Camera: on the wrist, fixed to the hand. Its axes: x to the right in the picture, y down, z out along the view.
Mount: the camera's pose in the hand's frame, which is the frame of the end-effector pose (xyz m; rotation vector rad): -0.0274 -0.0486 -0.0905 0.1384 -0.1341 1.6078
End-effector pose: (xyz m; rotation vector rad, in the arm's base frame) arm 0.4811 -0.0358 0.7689 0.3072 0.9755 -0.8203
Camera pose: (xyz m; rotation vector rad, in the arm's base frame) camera 0.3820 -0.0035 0.7478 0.9532 0.2940 0.5713
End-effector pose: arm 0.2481 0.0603 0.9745 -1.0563 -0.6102 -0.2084
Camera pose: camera 0.2376 -0.0450 0.9642 -1.1437 0.2361 1.2873
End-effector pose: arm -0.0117 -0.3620 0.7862 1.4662 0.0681 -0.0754
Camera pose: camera -0.0435 -0.2767 0.7312 1.2775 -1.2255 1.1324
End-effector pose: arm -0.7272 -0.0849 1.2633 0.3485 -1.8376 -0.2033
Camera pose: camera -0.6270 -0.1178 1.2495 -1.0887 -1.7420 1.0142
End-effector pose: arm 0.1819 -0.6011 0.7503 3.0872 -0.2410 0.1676
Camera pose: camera 0.1532 -0.5445 0.8356 -1.8873 2.2791 0.0091
